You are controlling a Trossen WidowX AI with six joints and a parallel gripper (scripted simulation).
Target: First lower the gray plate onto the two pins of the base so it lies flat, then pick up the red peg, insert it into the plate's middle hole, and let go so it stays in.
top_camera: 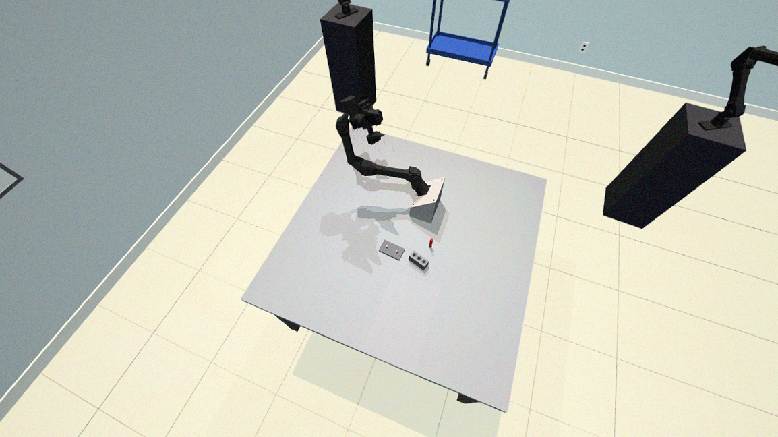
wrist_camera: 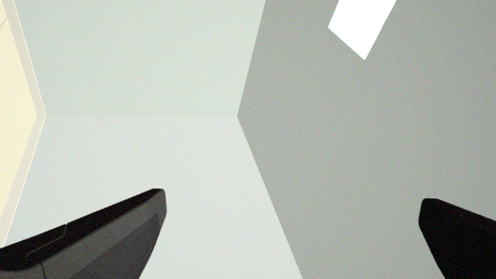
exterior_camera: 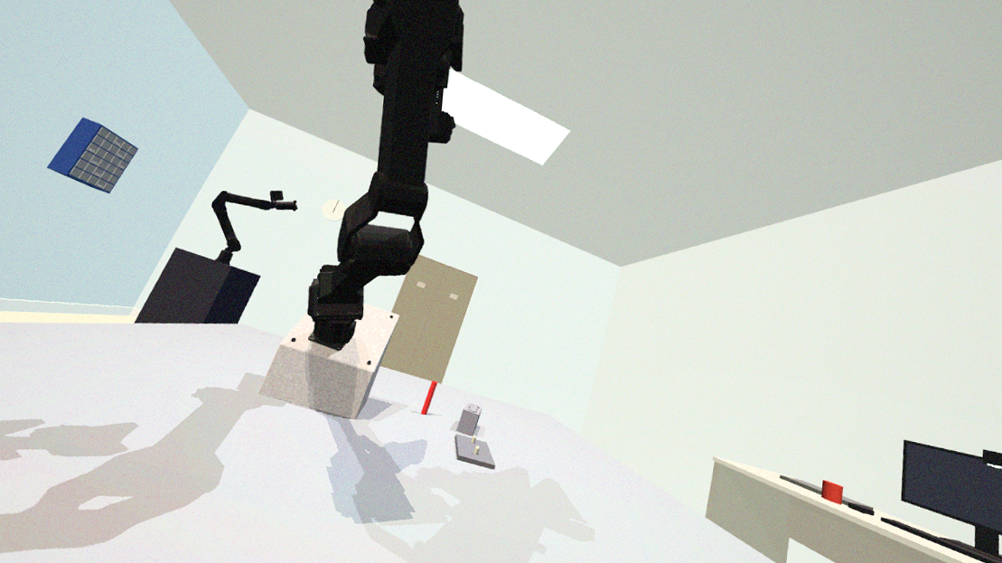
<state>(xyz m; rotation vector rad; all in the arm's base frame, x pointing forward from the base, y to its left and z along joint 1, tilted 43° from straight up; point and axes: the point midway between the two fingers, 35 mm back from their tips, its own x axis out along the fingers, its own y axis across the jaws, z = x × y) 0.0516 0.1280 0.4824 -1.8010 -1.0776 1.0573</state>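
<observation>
Right now the gray plate is 55 cm below my gripper tip, 32 cm to the left of it and 26 cm ahead of it. Round my gripper tip: dark base: 57 cm below, 25 cm ahead, 16 cm to the left; red peg: 54 cm below, 34 cm to the left, 15 cm ahead.
</observation>
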